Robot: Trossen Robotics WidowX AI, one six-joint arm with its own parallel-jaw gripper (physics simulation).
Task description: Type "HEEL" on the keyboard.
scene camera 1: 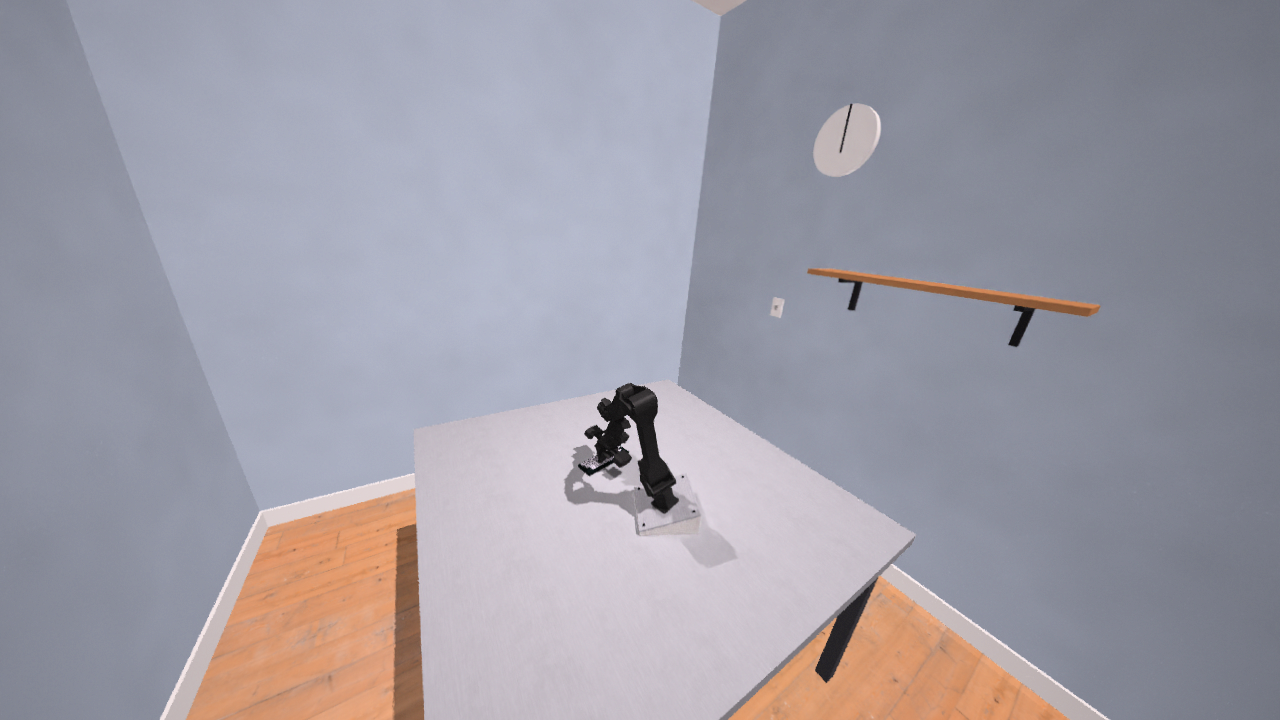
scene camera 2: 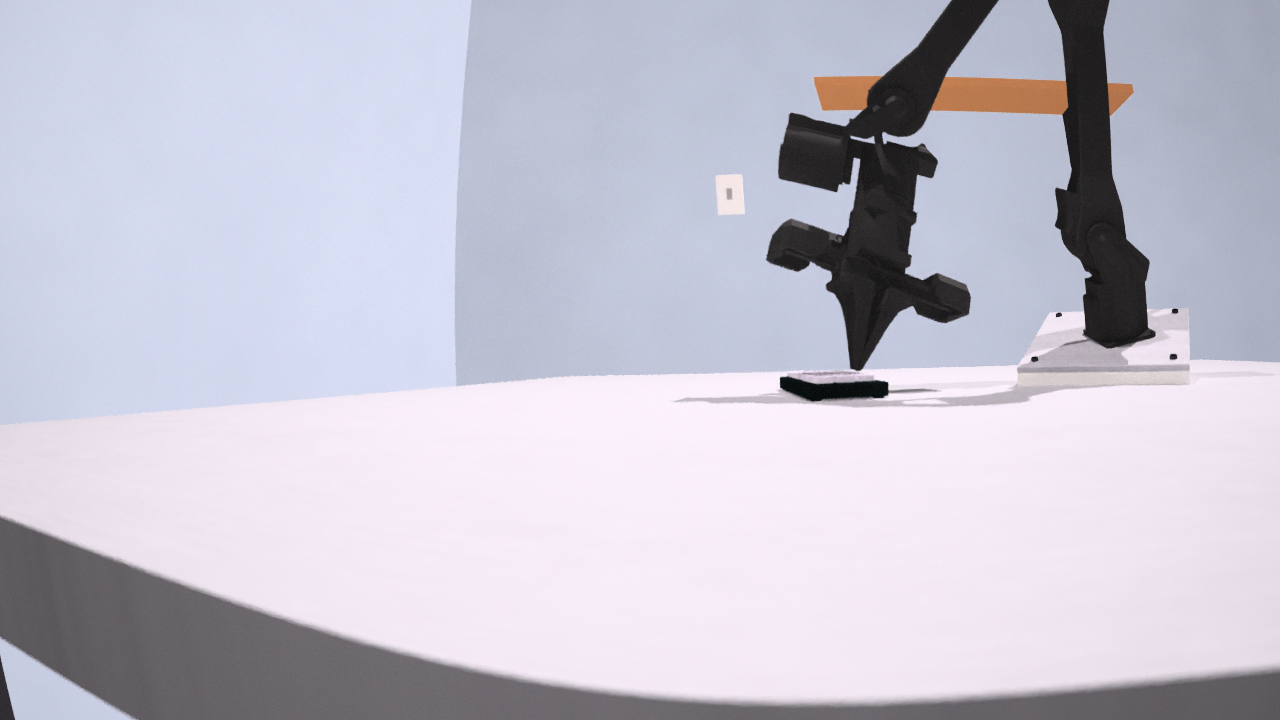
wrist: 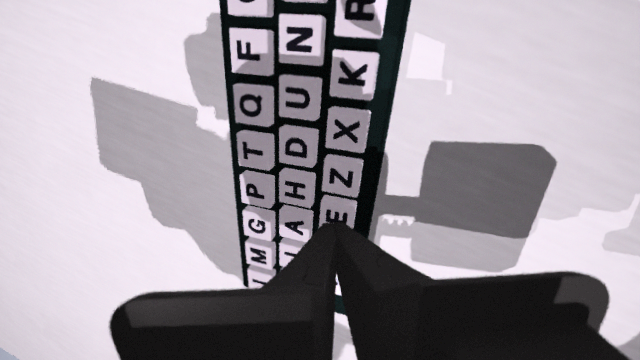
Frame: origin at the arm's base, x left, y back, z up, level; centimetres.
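Where they show: gripper, fingertip midpoint: [scene camera 1: 600, 462] [scene camera 2: 856, 369] [wrist: 333, 232]; arm's base, link origin: [scene camera 1: 665, 502] [scene camera 2: 1118, 334].
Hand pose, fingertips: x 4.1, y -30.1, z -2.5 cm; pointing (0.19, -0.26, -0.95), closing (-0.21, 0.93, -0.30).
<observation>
Things, the pixels of their top centre, and the offset from my fingertips. Level surfaces: height alone.
- keyboard, top centre: [wrist: 296, 136] [scene camera 2: 827, 372] [scene camera 1: 604, 456] dx -3.6, dy -2.3, dz -0.3 cm
- H key, top centre: [wrist: 295, 190] dx -1.3, dy -2.0, dz -0.3 cm
- E key, top centre: [wrist: 336, 218] dx -0.5, dy +0.0, dz -0.3 cm
- large pale table, surface height: dz -2.1 cm
The keyboard [scene camera 1: 588, 469] [scene camera 2: 832, 391] [wrist: 391, 60] is a small dark green slab with three rows of pale, black-lettered keys, lying flat on the table. In the wrist view the H key [wrist: 297, 187] shows in the middle row, and the E key [wrist: 336, 206] is in the right-hand row, its lower part covered by the fingertips. No L key can be read; several keys beyond the E are hidden behind the fingers. My gripper [scene camera 2: 856, 368] [wrist: 333, 232] is shut and empty, pointing down. Its tips are at the E key, very close above or touching; I cannot tell whether it is pressed.
The arm's white base plate [scene camera 1: 660, 526] [scene camera 2: 1105, 376] sits beside the keyboard on the large pale table [scene camera 1: 519, 591] [scene camera 2: 537, 537]. An orange wall shelf [scene camera 1: 948, 289] [scene camera 2: 984, 94], a round clock [scene camera 1: 861, 138] and a light switch [scene camera 1: 776, 307] [scene camera 2: 729, 194] are on the wall behind.
</observation>
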